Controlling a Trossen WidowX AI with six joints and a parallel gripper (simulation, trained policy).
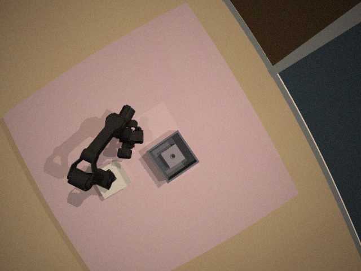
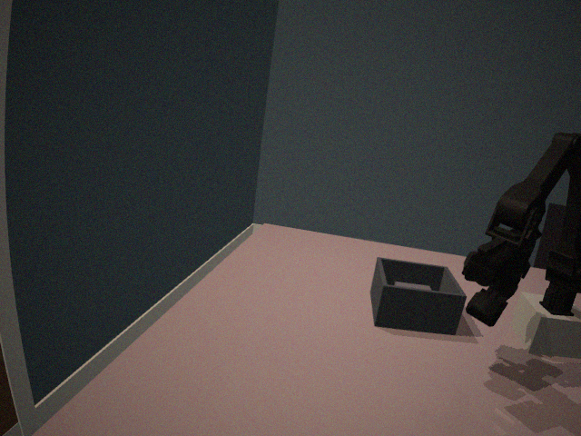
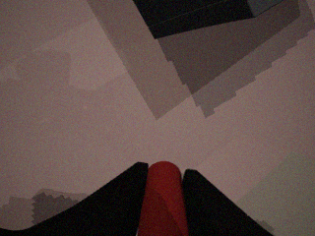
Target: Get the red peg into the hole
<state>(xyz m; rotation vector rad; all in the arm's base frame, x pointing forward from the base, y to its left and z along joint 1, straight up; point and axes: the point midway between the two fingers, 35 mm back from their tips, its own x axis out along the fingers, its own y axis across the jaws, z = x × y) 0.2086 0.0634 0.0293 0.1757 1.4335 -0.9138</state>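
Right now my gripper tip is 16 cm to the left of the grey plate, 12 cm short of it and 4 cm above it. Round my gripper tip: red peg: 3 cm above, 2 cm to the left; grey box: 16 cm to the right, 12 cm ahead, 6 cm below.
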